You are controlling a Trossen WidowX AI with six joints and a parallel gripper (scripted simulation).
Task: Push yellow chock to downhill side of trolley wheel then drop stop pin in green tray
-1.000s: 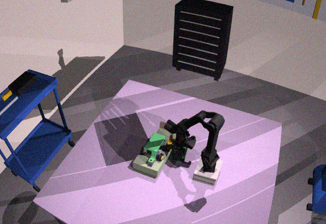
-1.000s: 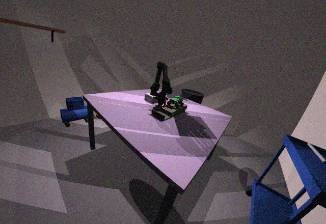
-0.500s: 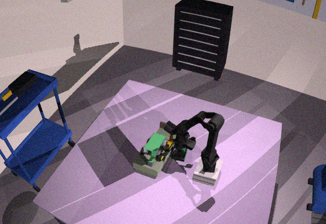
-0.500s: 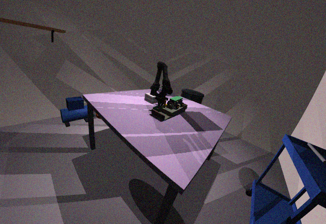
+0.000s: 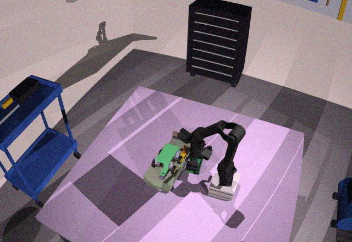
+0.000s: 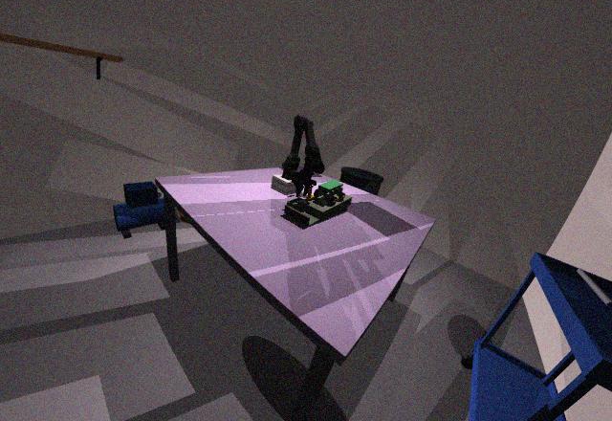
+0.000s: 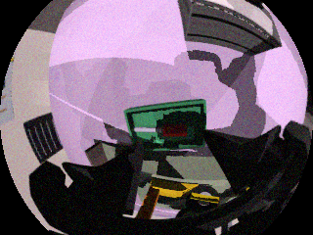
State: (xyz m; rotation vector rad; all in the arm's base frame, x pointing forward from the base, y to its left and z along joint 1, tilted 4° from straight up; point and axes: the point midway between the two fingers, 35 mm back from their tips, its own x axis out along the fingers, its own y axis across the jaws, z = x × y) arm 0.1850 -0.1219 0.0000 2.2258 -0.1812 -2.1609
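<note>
The red-headed stop pin lies 20 mm to the right of my gripper tip and 40 mm below it. Also, from my gripper tip: yellow chock: 70 mm ahead, 10 mm to the right, 30 mm above; then grey ramp block: 140 mm ahead, 60 mm to the left; then green tray: 10 mm to the right, 60 mm below.
</note>
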